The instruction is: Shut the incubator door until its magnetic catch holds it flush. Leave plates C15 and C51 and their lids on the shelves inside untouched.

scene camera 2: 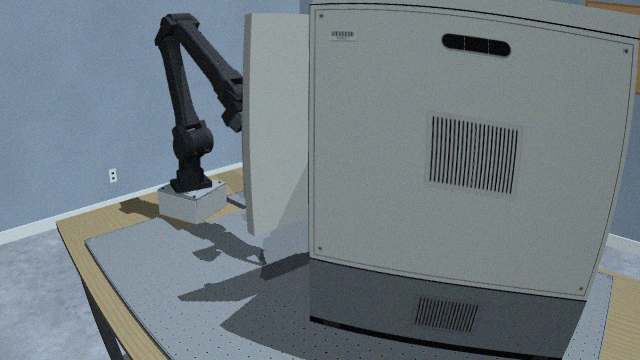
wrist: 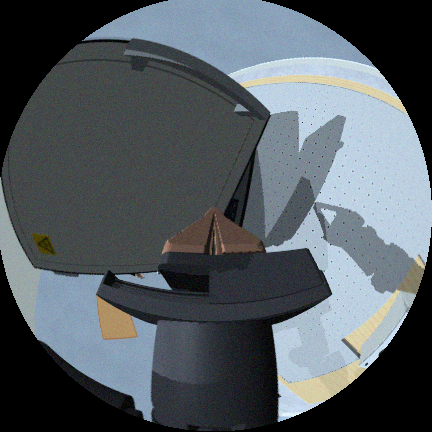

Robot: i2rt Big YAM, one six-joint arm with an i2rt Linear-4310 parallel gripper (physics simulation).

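Note:
The incubator stands with its back or side panel toward scene camera 2. Its door stands open, swung out from the body's left edge in that view. In the wrist view the door's dark grey face fills the upper left, with a long handle along its upper right edge and a yellow warning label. My gripper is shut and empty; its copper fingertips overlap the door's lower edge in the wrist view, and contact cannot be told. The door hides the gripper in scene camera 2. Plates C15 and C51, their lids and the shelves do not show.
My arm rises from a pale base block on the wooden table. A perforated metal board lies under the incubator and carries shadows of the door and arm. A blue wall stands behind.

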